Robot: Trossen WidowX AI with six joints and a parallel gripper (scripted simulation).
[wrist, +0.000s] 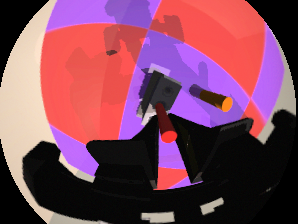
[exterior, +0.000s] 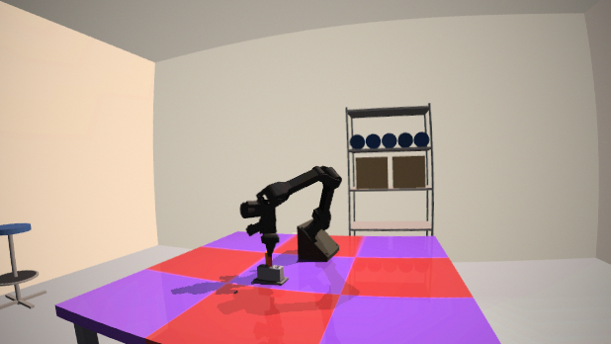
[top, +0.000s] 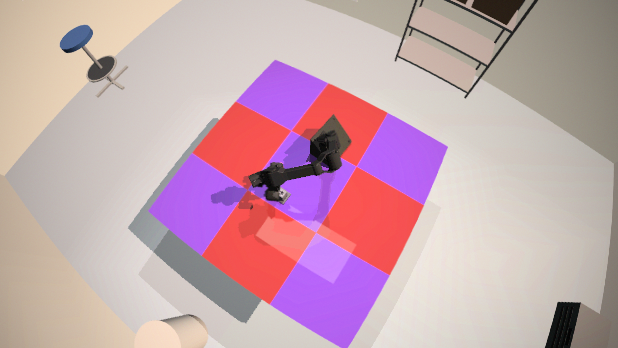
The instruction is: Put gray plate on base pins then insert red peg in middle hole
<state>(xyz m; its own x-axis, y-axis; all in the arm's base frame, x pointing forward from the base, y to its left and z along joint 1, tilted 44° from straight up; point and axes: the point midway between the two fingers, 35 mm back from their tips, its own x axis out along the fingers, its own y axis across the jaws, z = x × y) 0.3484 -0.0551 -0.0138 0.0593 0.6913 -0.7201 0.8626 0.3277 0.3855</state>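
My gripper tip is now right at the red peg. From my gripper tip the other things lie so: gray plate (50 mm below); dark flat base (90 mm below); orange cylinder (110 mm behind, 60 mm to the right, 60 mm below).
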